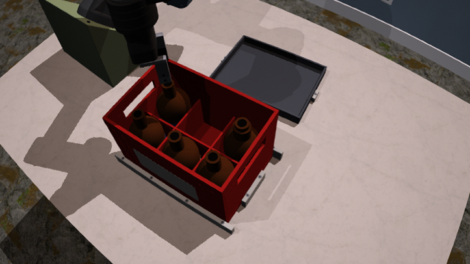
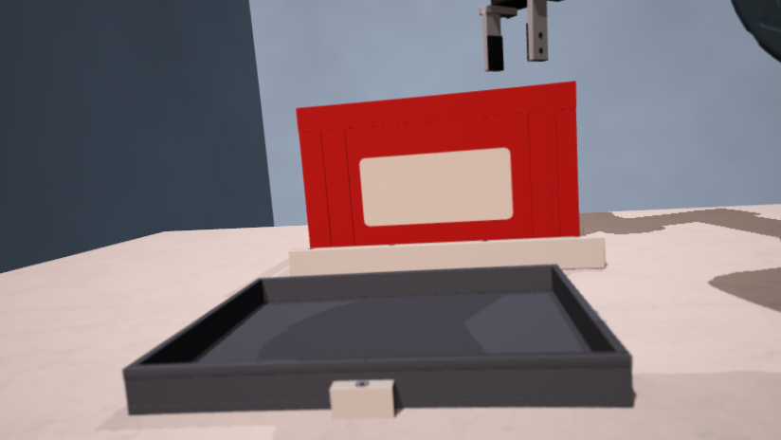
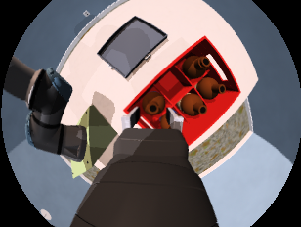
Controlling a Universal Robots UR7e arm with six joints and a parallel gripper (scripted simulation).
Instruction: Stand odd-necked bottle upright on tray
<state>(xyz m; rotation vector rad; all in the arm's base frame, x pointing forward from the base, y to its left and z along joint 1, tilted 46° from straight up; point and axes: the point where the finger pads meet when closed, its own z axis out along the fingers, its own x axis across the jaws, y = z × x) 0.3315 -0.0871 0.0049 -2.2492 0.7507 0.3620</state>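
The bottle is 170 mm ahead of my hand, 130 mm below it and 20 mm to the left of it. From my hand the other things lie so: dark grey tray (260 mm to the left, 200 mm below, 70 mm ahead); red crate (130 mm below, 90 mm ahead, 30 mm to the right).
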